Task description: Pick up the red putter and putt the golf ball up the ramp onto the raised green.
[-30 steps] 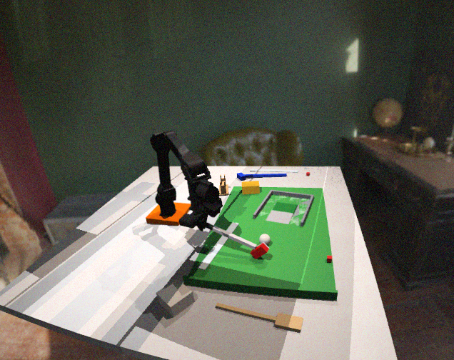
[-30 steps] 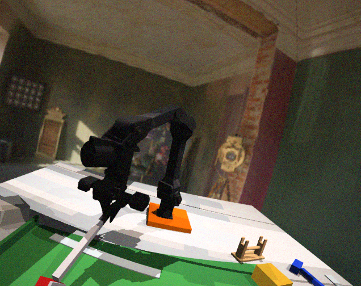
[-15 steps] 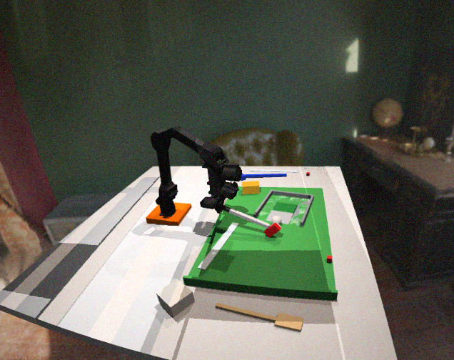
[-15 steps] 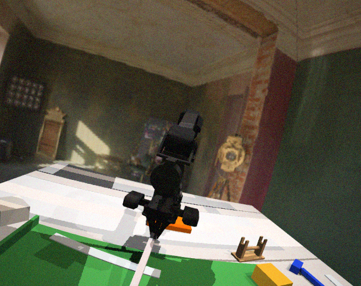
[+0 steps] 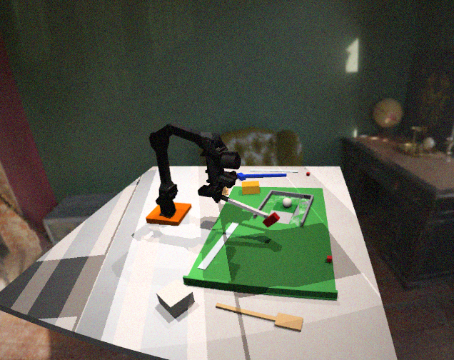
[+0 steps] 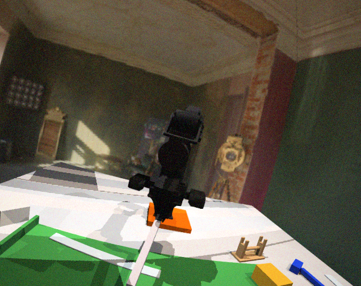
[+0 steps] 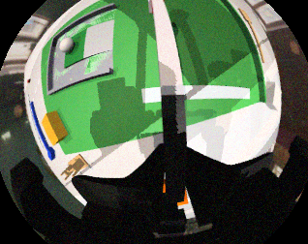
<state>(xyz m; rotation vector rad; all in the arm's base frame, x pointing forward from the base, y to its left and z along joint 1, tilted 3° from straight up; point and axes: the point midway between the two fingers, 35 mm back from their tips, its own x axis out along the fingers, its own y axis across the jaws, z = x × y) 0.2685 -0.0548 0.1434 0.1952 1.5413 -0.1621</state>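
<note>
The red putter is 12 cm ahead of my gripper tip, 2 cm to the right of it and 1 cm below it. The rest, counted from my gripper tip: yellow block 33 cm to the left, 10 cm below, 8 cm ahead; green mat 21 cm ahead, 12 cm below, 2 cm to the left; white golf ball 27 cm ahead, 17 cm to the left, 9 cm below.
</note>
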